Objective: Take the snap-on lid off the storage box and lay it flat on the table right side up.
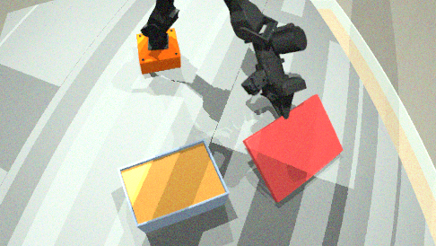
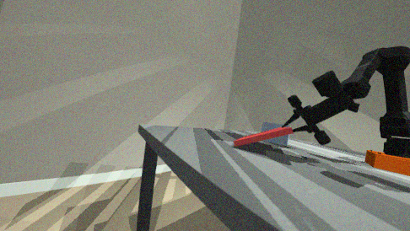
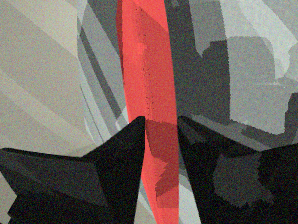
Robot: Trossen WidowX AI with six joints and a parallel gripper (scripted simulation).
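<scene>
Now: the red lid 70 mm ahead of my gripper tip, 40 mm to the left of it and 30 mm below it. The rest, counted from my gripper tip: storage box (140 mm ahead, 280 mm to the right, 30 mm below).
</scene>
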